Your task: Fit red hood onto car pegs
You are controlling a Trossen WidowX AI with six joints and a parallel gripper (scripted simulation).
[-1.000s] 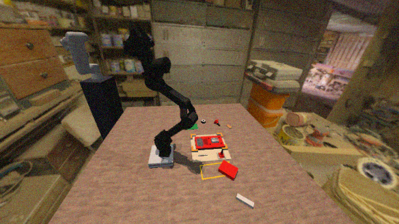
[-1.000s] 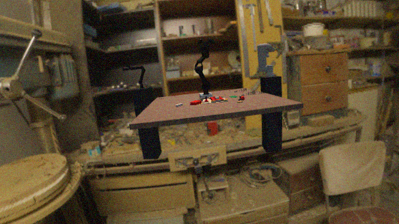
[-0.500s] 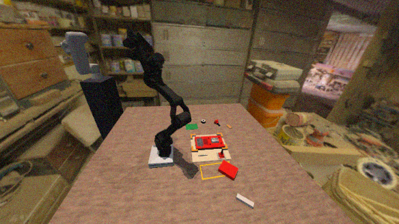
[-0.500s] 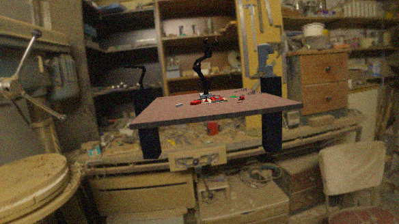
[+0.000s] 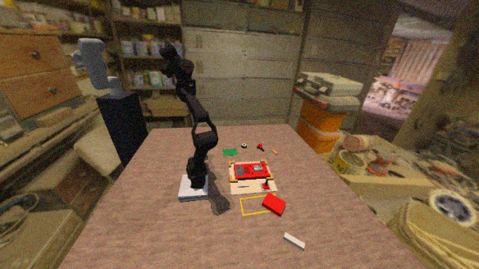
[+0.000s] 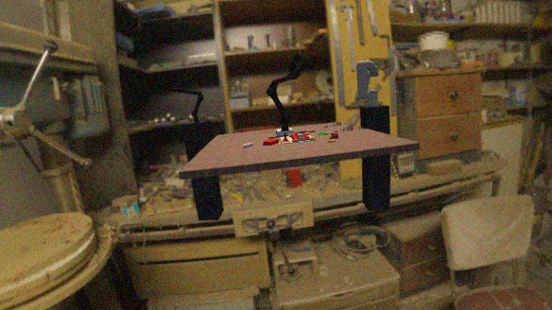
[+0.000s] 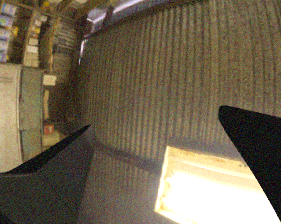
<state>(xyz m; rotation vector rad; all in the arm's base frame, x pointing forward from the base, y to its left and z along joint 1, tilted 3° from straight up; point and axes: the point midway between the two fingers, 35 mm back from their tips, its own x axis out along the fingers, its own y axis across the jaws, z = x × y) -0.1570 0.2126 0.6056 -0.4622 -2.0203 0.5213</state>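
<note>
Now: gripper tip 530 mm short of the red hood, 350 mm to the left of it and 650 mm above it. The rest, counted from my gripper tip: green patch (300 mm ahead, 40 mm to the left, 660 mm below); then dark ring (410 mm ahead, 110 mm to the left, 650 mm below).
</note>
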